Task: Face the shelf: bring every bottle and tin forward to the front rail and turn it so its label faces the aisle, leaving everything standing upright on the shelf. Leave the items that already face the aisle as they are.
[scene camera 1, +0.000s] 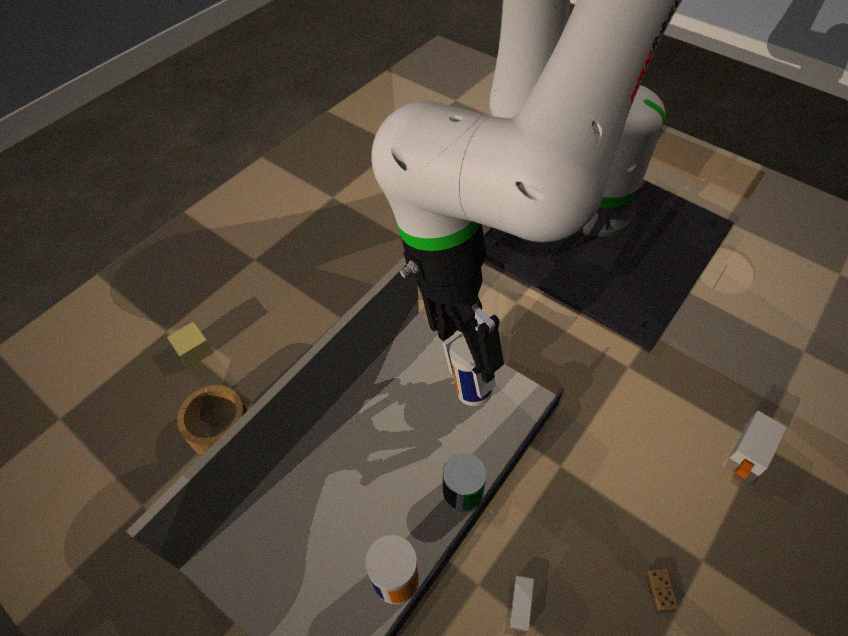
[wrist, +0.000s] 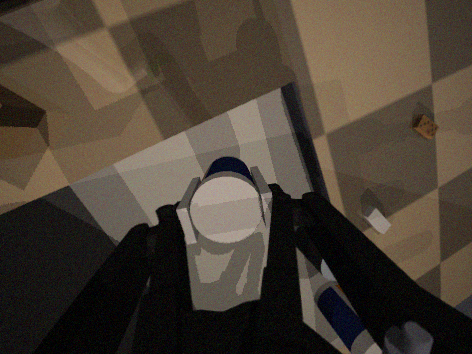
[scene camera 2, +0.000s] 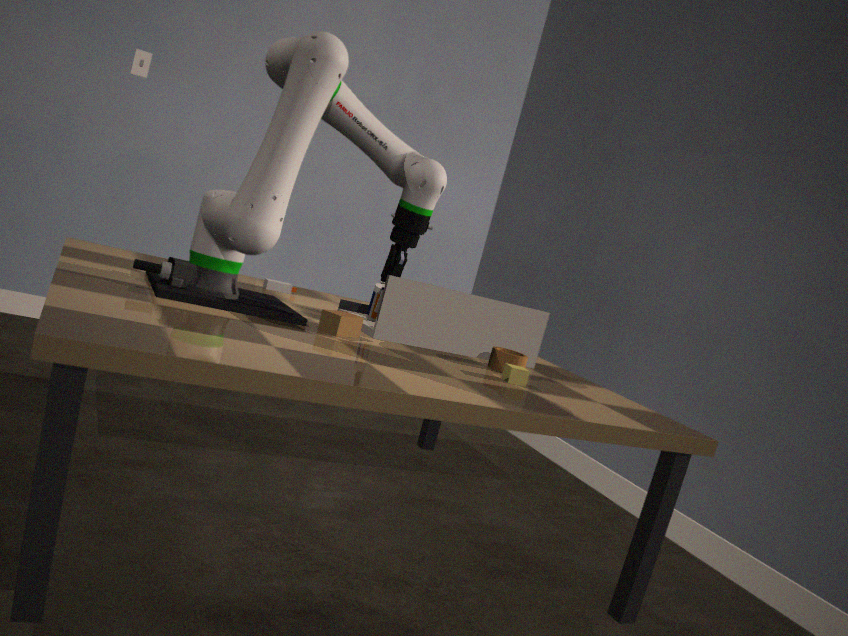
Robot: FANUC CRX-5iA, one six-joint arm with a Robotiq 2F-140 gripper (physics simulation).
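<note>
My gripper is shut on a white-topped bottle, a pad on each side. The bottle is upright at the far end of the shelf, back from the dark front rail. Blue shows low on it, with an orange strip at its left in scene camera 1. A grey-topped tin, green and black, stands close to the rail. Another white-topped bottle stands upright at the near end by the rail, its orange patch toward the rail.
Behind the shelf's back panel are a wooden bowl and a yellow cube. A wooden block is by the shelf end. Beyond the rail lie a white box, a white block and a domino.
</note>
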